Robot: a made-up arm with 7 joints.
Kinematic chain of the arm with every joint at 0, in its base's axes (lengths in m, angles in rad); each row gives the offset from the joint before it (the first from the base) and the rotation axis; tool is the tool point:
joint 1: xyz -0.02 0 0.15 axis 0.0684 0.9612 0.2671
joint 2: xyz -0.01 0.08 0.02 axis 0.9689 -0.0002 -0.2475
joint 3: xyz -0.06 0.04 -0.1 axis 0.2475 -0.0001 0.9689
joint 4: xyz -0.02 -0.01 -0.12 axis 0.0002 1 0
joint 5: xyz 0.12 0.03 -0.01 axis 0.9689 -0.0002 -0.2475
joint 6: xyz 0.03 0.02 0 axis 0.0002 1 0
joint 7: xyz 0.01 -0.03 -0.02 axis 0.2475 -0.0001 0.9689
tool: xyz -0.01 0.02 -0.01
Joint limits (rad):
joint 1: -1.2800..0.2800
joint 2: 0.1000..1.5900
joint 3: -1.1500..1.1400
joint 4: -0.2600..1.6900
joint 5: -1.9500..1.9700
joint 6: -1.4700..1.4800
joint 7: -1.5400..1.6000
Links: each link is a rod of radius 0.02 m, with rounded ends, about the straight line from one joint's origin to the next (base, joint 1, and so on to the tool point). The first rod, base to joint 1, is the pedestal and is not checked.
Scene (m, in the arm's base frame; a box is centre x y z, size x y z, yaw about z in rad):
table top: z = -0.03
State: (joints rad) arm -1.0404 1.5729 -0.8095 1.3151 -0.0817 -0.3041 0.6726
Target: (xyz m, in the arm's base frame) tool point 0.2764 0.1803 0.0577
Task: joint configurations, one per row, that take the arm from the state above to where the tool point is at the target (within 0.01 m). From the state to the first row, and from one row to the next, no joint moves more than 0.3 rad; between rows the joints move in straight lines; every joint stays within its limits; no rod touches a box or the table.
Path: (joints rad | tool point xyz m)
1: -1.0984 1.3011 -0.8595 1.0585 -0.0912 -0.2957 0.6823 | 0.1765 0.3943 0.1358
2: -1.1564 1.0293 -0.9095 0.8019 -0.1007 -0.2873 0.6919 | 0.2472 0.2977 0.0839
3: -1.2145 0.7574 -0.9596 0.5454 -0.1102 -0.2789 0.7016 | 0.2764 0.1803 0.0577

